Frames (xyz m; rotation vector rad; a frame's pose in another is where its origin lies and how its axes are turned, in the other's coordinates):
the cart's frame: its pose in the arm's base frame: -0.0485 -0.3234 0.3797 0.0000 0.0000 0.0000
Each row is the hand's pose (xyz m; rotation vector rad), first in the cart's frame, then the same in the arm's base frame.
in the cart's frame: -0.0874 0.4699 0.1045 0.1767 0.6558 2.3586
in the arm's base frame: -0.1359 0.1465 0.4842 0.1767 0.6558 2.3586
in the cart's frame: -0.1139 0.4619 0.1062 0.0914 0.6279 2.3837
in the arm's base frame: -0.1624 0.1385 0.4859 0.0914 0.6279 2.3837
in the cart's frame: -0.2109 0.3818 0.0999 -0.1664 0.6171 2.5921
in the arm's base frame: -0.2594 0.0584 0.4796 -0.1664 0.6171 2.5921
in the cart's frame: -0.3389 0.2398 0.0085 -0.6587 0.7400 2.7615
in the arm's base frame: -0.3874 -0.0836 0.3882 -0.6587 0.7400 2.7615
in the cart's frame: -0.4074 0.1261 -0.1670 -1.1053 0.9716 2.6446
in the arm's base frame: -0.4559 -0.1973 0.2127 -1.1053 0.9716 2.6446
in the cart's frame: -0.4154 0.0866 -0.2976 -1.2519 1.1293 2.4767
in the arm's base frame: -0.4639 -0.2368 0.0821 -1.2519 1.1293 2.4767
